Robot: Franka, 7 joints.
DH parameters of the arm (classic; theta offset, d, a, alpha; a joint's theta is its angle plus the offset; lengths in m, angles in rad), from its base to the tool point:
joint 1: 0 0.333 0 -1.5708
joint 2: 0 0 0 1.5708
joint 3: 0 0.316 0.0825 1.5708
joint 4: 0 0 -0.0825 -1.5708
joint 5: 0 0.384 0 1.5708
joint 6: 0 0 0.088 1.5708
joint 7: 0 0.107 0 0
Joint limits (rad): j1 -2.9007..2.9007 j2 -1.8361..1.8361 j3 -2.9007..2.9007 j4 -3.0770..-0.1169 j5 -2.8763..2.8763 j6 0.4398..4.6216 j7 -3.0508..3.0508
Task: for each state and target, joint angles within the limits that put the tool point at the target. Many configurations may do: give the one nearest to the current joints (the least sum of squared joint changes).
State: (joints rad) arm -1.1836 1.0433 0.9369 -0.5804 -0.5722 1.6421 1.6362
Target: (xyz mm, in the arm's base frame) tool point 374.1 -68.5 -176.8
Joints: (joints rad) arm -0.9621 1.7318 0.6403 -1.4416 -0.5075 1.3523 1.6362
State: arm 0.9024 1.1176 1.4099 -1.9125 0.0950 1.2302 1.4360
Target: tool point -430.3 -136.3 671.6
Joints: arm 1.6064 0.6328 2.1124 -1.7555 0.2659 1.4384 1.4360
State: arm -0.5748 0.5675 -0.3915 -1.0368 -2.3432 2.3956 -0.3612
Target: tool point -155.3 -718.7 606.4
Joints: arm -1.2046 0.5451 -0.7925 -1.2795 -2.3335 2.3665 -0.3612
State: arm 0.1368 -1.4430 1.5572 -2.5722 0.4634 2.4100 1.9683
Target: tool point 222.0 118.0 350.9
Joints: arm -0.1930 -1.6095 1.4048 -3.0770 0.3779 2.1352 1.9683
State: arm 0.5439 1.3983 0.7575 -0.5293 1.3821 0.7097 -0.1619
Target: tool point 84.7 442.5 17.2
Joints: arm 0.6286 1.6687 0.5780 -1.4801 0.9787 0.4398 -0.1619
